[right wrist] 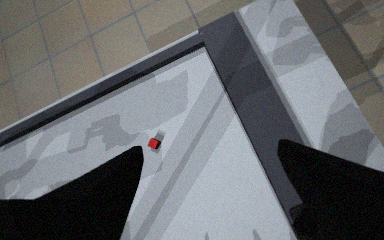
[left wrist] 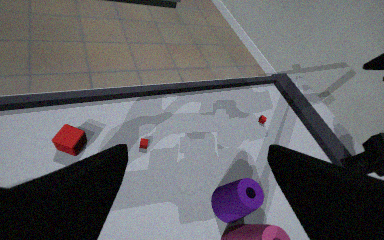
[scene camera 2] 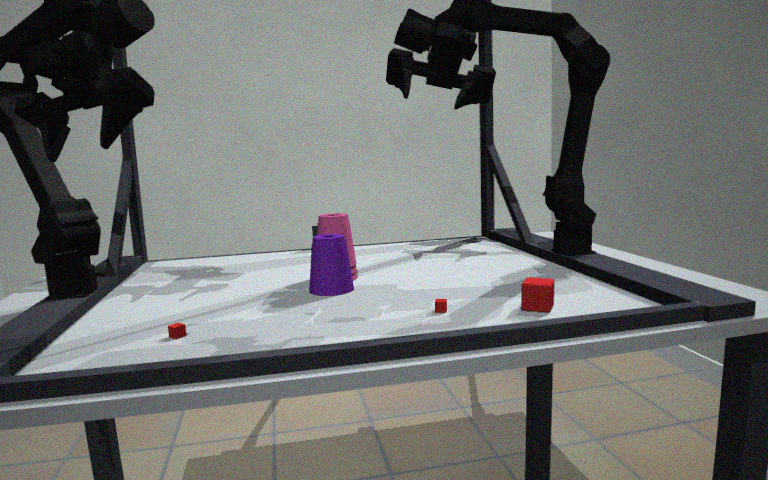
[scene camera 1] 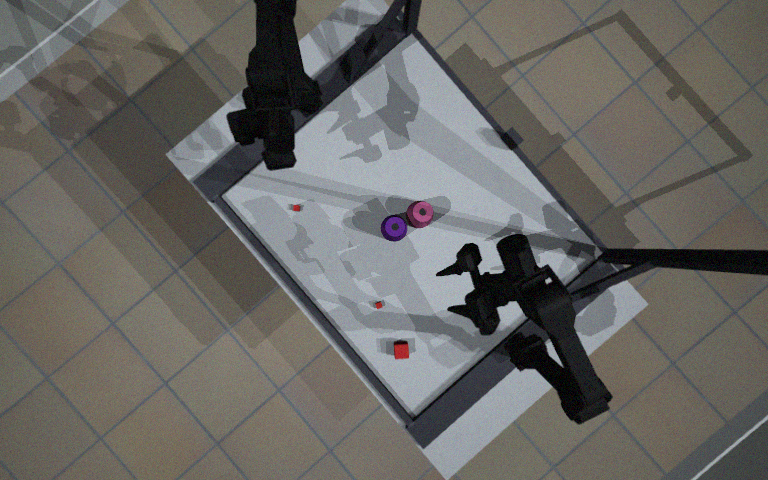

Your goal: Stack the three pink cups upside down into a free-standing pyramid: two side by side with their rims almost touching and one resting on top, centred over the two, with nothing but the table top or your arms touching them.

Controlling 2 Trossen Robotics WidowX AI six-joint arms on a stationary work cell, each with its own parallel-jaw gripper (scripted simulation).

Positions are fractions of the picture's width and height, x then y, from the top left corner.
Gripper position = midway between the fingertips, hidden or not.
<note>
I see my left gripper (scene camera 2: 0.56,0.21), my right gripper (scene camera 2: 0.10,0.32) and a large red cube (scene camera 2: 0.70,0.61).
The large red cube shows as well in the left wrist view (left wrist: 0.18,0.58). My left gripper also shows in the left wrist view (left wrist: 0.52,0.63). My right gripper also shows in the right wrist view (right wrist: 0.55,0.62) and in scene camera 1 (scene camera 1: 0.34,0.31). The right wrist view does not show the large red cube: it is out of frame.
</note>
